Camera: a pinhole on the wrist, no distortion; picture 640 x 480 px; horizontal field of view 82.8 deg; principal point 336.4 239.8 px. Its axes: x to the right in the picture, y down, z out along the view. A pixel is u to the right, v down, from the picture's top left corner.
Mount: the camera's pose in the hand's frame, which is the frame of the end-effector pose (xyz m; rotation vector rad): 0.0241 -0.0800 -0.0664 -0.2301 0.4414 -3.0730
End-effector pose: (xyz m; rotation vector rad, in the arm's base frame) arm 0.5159 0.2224 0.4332 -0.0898 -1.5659 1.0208
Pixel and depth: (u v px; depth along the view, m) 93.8 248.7 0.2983
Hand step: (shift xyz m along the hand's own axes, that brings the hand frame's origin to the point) 0.2660 -0.1601 0.1863
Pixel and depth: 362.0 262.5 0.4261
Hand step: 0.0585 -0.2254 0.3347
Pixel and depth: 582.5 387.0 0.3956
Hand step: -0.1806 -0.3570 0.3018
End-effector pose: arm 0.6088 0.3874 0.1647 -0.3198 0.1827 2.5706
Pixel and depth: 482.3 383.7 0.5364
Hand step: -0.1071 -0.4436 0.4132
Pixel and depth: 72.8 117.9 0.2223
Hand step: 0.2165 -0.0622 0.1427
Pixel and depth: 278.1 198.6 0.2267
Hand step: 0.0939 -0.1165 0.1508
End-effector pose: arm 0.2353 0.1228 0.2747 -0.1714 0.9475 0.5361
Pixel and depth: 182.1 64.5 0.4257
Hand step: 0.2654 0.0079 0.3698
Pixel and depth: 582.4 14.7 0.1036
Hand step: -0.0302 -0.0506 0.0600
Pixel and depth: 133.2 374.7 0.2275
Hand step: 0.1847 -0.2181 0.1076
